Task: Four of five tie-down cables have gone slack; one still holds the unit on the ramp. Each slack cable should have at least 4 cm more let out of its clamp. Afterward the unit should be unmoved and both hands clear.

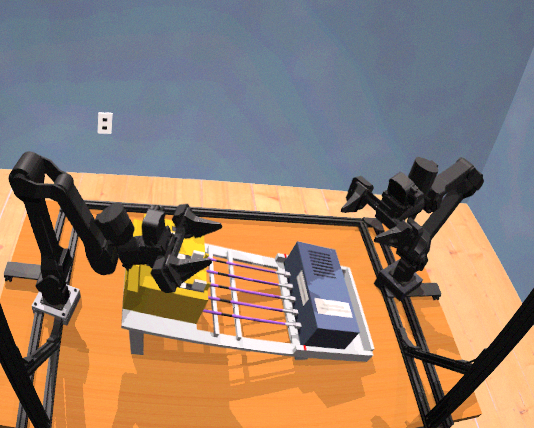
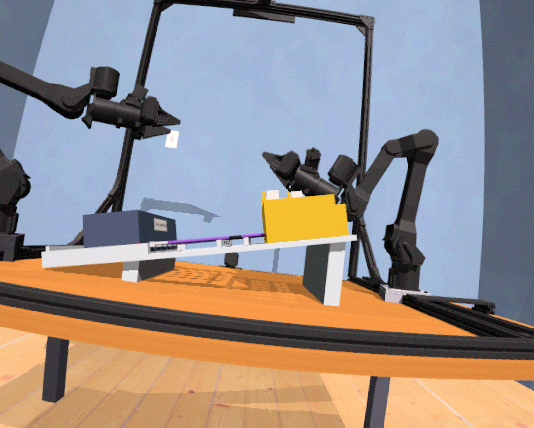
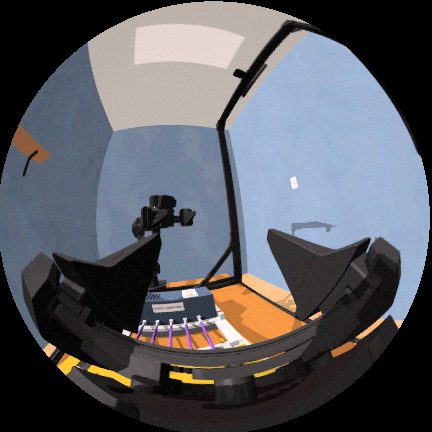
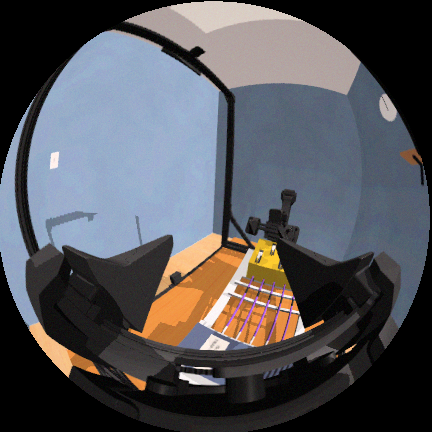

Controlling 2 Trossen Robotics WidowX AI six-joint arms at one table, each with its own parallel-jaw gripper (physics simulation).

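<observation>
The dark blue unit (image 1: 320, 295) (image 2: 111, 230) (image 3: 200, 306) sits at the low end of the white ramp (image 1: 250, 344) (image 2: 95, 255). Several purple cables (image 1: 250, 291) (image 2: 200, 240) (image 3: 171, 335) run side by side from it to the yellow clamp block (image 1: 165, 302) (image 2: 305, 220) (image 4: 267, 271) at the high end. I cannot tell which are slack. Pale clamp levers (image 1: 200, 285) (image 2: 272, 194) show on the block, partly hidden by my left gripper (image 1: 215, 244) (image 3: 214, 233), which is open and empty above it. My right gripper (image 1: 361, 225) (image 2: 175, 127) (image 4: 226, 242) is open and empty, high beyond the unit, well away from the cables.
Two white crossbars (image 1: 234, 300) span the ramp under the cables. A red mark (image 1: 305, 348) shows on the ramp rail beside the unit. Black frame rails (image 1: 280, 218) (image 2: 225, 329) border the orange table (image 1: 165, 390), with upright posts around it.
</observation>
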